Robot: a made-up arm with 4 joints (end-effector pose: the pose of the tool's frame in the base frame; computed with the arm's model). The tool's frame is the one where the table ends. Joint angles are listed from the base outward.
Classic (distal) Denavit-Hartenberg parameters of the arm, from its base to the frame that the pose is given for. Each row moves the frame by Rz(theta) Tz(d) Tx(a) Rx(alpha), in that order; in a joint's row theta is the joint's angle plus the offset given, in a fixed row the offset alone. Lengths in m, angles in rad.
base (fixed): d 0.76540; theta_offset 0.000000; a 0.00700; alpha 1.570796
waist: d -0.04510; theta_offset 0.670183; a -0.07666; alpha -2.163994
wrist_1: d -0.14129; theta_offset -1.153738; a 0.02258; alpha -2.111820
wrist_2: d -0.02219; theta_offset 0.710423; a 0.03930; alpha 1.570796
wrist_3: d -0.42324; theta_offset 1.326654; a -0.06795; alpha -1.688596
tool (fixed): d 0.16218; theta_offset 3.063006; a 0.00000; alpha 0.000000
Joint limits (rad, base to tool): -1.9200..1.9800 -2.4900..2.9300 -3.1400..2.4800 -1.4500..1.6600
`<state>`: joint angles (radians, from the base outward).
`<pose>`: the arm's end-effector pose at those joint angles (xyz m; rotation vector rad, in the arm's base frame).
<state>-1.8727 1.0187 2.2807 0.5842</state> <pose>0.1915 0.3095 0.8546 -2.6995 0.4598 -1.2478</pose>
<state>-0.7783 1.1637 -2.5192 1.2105</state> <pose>0.3917 -0.0142 0.8254 1.0395 -0.6010 1.5897</pose>
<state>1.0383 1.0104 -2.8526 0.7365</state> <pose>-0.1757 0.0113 1.0889 0.5689 1.4962 -2.5248</pose>
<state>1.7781 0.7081 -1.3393 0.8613</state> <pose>0.0703 -0.5161 0.8269 -0.0643 2.3601 -0.7312</pose>
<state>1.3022 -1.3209 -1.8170 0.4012</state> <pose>0.4508 -0.1688 0.3872 0.4467 1.2668 0.8796</pose>
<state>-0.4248 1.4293 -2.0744 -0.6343</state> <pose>0.4286 -0.0951 0.5378 2.2501 -1.9695 0.4299</pose>
